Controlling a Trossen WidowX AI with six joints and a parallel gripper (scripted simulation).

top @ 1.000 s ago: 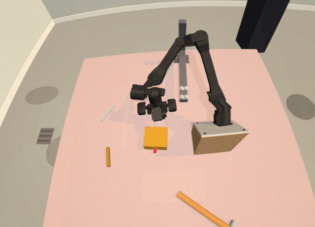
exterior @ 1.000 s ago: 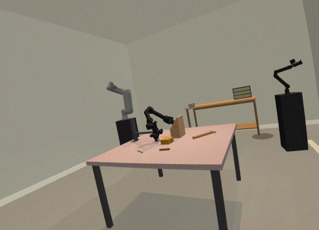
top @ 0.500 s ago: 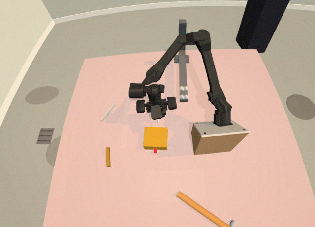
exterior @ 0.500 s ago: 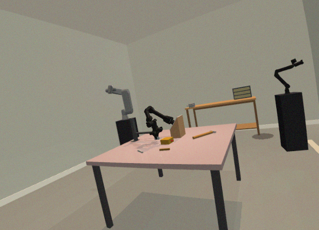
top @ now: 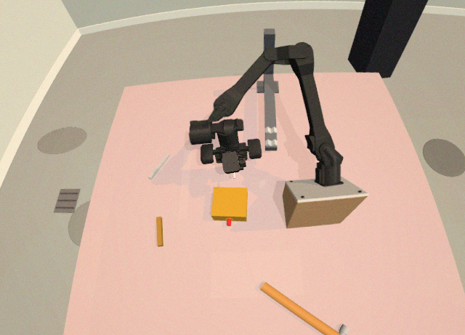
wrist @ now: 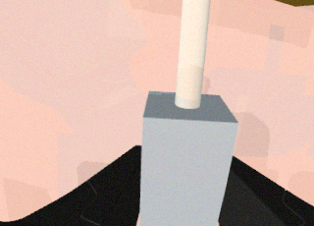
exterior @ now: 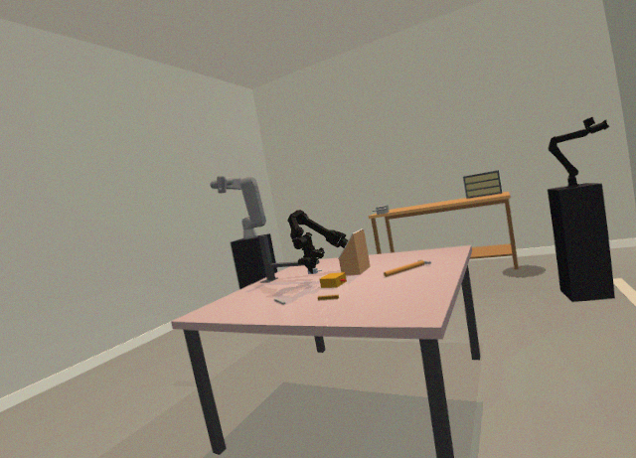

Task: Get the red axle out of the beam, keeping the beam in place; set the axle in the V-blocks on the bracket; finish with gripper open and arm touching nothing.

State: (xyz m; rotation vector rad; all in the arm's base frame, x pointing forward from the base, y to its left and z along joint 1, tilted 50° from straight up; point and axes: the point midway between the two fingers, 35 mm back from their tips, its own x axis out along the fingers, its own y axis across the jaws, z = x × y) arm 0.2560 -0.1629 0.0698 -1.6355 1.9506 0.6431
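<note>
The yellow beam lies 3 cm ahead of my gripper tip, 12 cm to the left of it and 5 cm below it. Round my gripper tip: blue-grey block 2 cm to the left, 1 cm above; orange bar 28 cm ahead, 17 cm to the left, 6 cm below.
</note>
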